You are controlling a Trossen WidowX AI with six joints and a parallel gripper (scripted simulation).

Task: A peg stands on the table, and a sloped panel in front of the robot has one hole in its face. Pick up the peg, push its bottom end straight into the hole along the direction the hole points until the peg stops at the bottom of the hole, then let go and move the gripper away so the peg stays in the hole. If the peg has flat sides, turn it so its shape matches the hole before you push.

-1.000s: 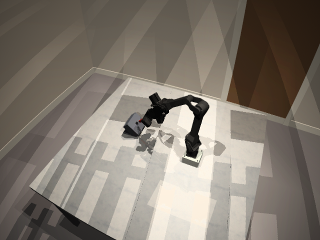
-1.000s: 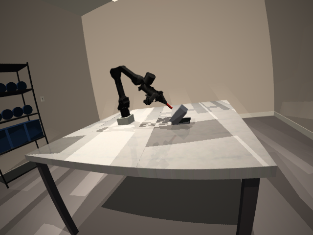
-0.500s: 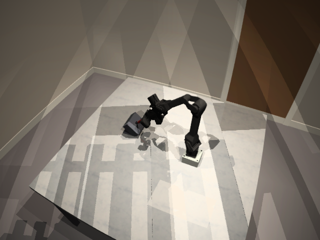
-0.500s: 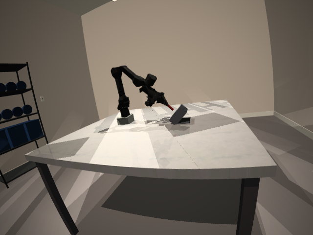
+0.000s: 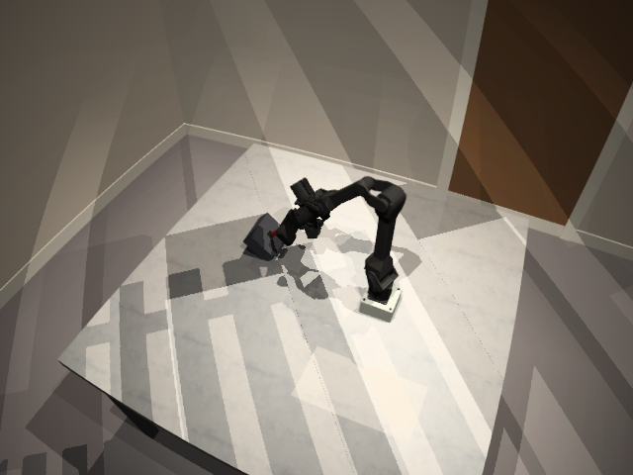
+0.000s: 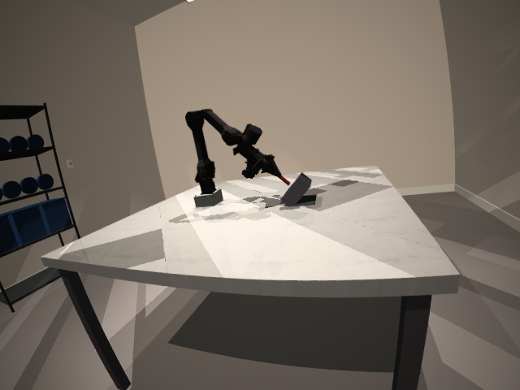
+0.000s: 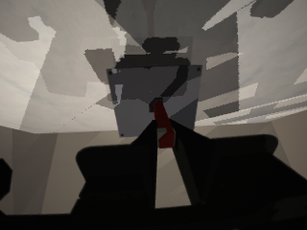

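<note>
Now: the red peg 10 mm behind my gripper tip and 10 mm above it. The rest, counted from my gripper tip: grey sloped panel 60 mm ahead, 60 mm below.
</note>
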